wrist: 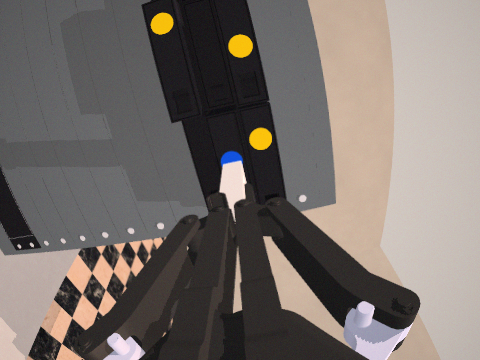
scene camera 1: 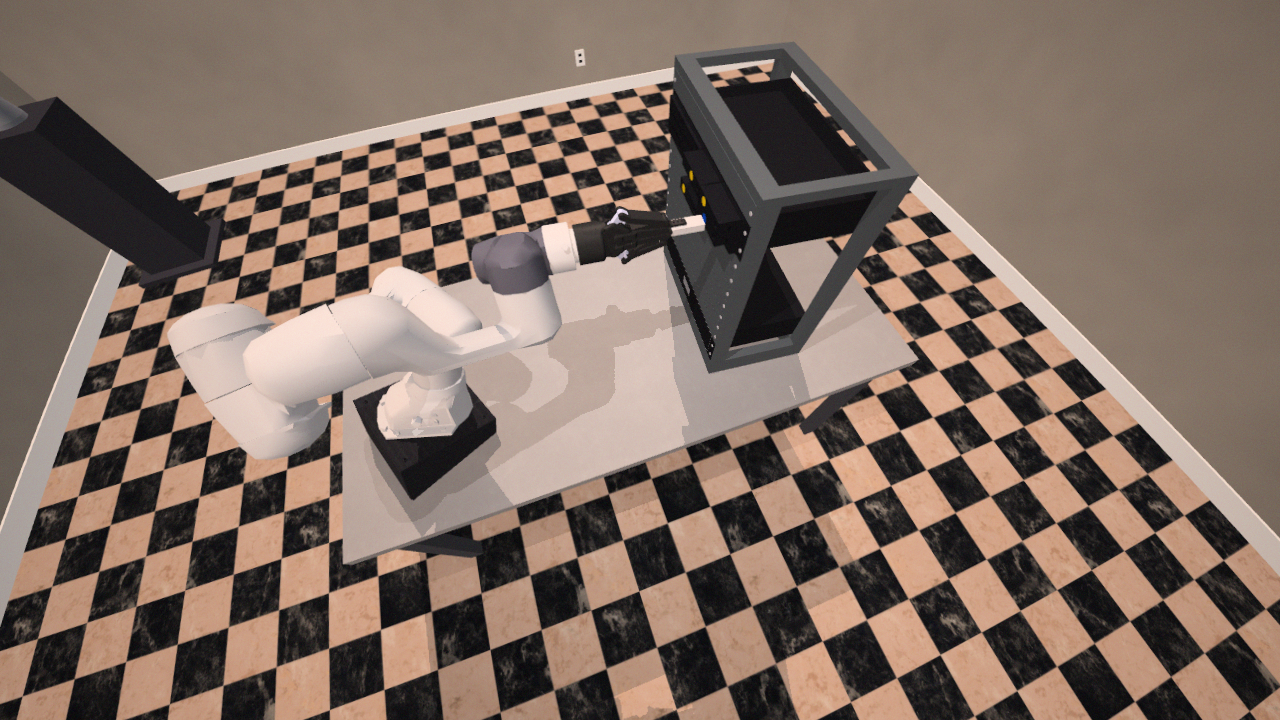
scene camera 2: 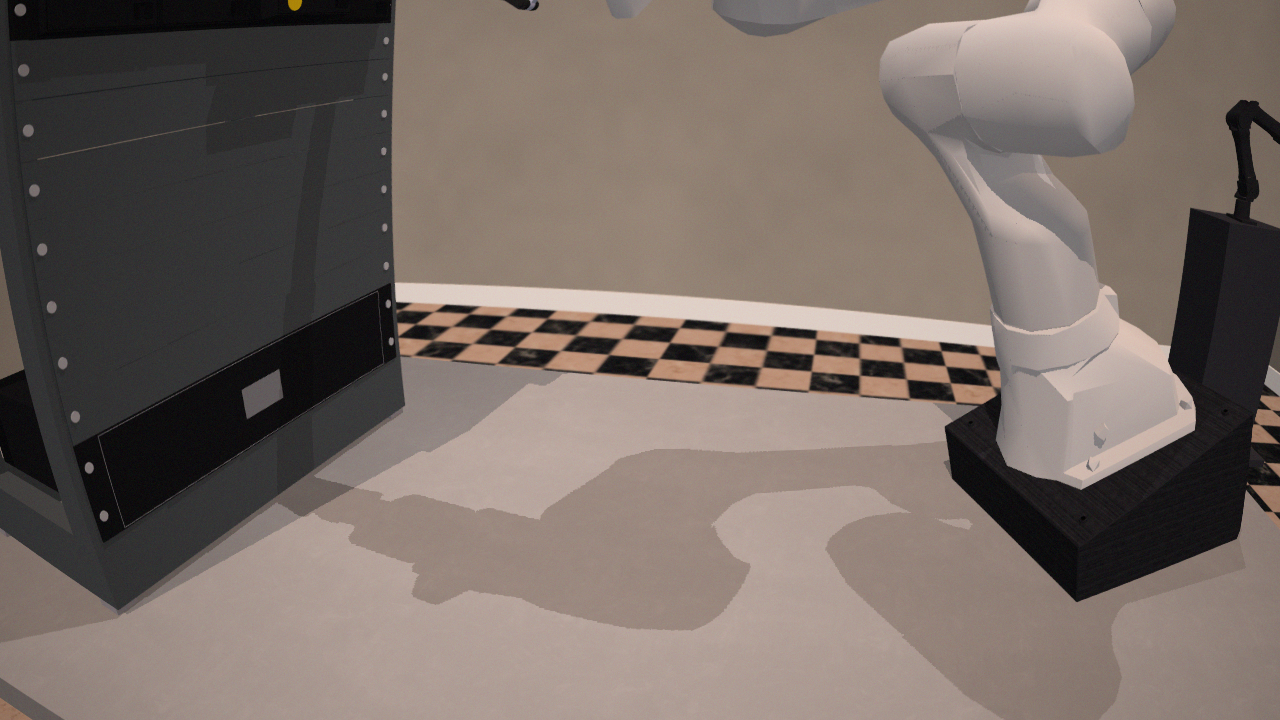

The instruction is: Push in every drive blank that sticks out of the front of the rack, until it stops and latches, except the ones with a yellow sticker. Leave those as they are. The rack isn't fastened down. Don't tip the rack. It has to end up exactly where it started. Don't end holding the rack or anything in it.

Labels:
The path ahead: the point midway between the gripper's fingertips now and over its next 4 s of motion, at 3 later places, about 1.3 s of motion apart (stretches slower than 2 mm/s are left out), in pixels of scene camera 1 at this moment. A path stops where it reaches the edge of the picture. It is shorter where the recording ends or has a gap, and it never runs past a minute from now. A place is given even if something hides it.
The gripper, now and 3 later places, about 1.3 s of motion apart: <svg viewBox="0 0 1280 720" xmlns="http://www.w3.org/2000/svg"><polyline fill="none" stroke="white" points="702,222 711,220 717,219 721,219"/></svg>

